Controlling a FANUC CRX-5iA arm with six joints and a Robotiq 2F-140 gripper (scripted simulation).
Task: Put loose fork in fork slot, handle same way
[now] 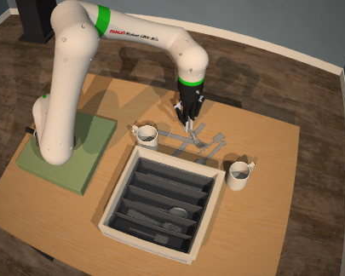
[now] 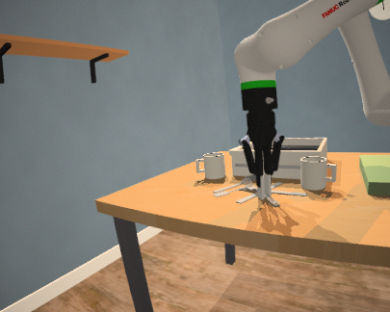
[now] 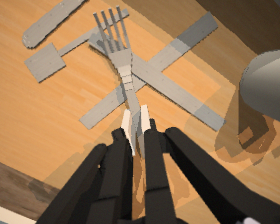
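Right now the cutlery tray is 38 cm to the right of my hand, 3 cm ahead of it and 2 cm above it.
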